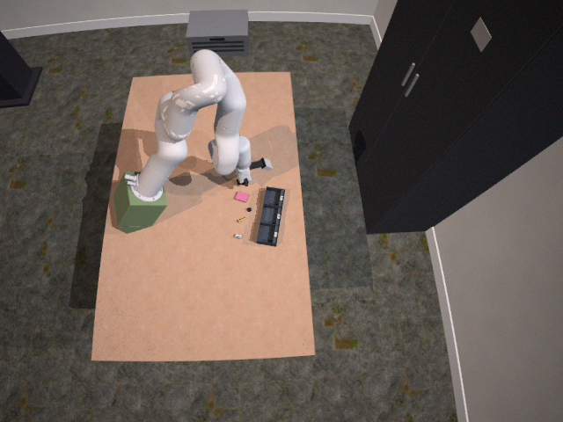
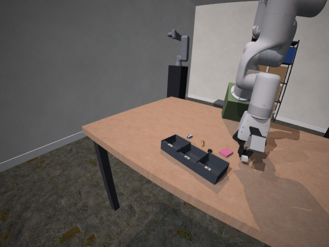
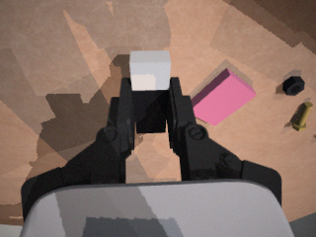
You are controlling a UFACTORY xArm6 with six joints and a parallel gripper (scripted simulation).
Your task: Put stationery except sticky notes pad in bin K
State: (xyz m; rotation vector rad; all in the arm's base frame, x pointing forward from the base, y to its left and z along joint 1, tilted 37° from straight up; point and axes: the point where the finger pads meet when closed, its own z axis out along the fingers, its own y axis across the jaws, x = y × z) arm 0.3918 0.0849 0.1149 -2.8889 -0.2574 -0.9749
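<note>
Right now my hand is 110 mm short of the dark bin tray, 170 mm to the left of it and 30 mm above it. The rest, counted from my hand: black-and-white block (10 mm ahead, 20 mm below); then black nut (20 mm ahead, 130 mm to the right, 40 mm below); then pink sticky-note pad (10 mm behind, 70 mm to the right, 40 mm below).
</note>
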